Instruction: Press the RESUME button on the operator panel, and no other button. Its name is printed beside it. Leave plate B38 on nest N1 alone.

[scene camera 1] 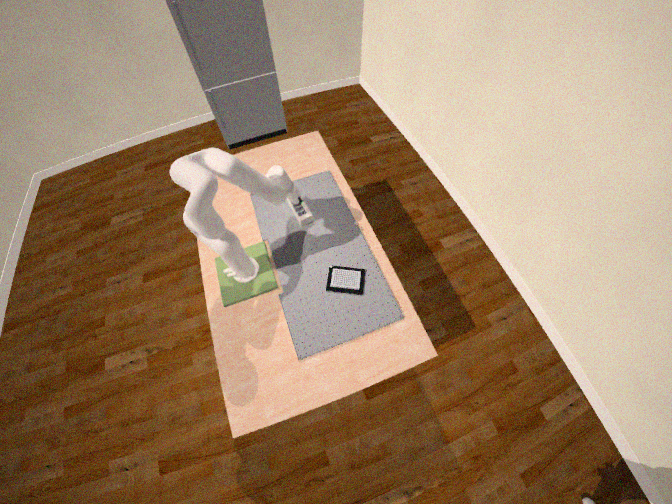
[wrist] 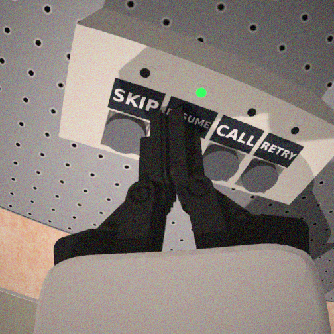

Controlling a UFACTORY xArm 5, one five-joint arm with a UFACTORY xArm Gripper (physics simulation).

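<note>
The operator panel [scene camera 1: 306, 219] [wrist: 95, 75] is a pale sloped box. In the wrist view its labels read SKIP [wrist: 135, 99], RESUME [wrist: 197, 120], CALL [wrist: 235, 134] and RETRY [wrist: 278, 149]. The lamp [wrist: 201, 92] above RESUME glows green; the other lamps are dark. My gripper [scene camera 1: 298, 202] [wrist: 171, 126] is shut and empty, its fingertips over the left part of the RESUME label. The fingers hide the RESUME button; contact cannot be seen. The grey SKIP button [wrist: 125, 133], CALL button [wrist: 220, 163] and RETRY button [wrist: 259, 176] show beside them. A white plate [scene camera 1: 346, 278] sits in a black nest [scene camera 1: 345, 291].
The panel stands on a grey perforated board [scene camera 1: 336, 330] [wrist: 30, 120] on a pale wooden table top [scene camera 1: 260, 401]. The arm's base stands on a green mat [scene camera 1: 233, 295] at the left. A tall grey cabinet [scene camera 1: 244, 108] stands behind the table.
</note>
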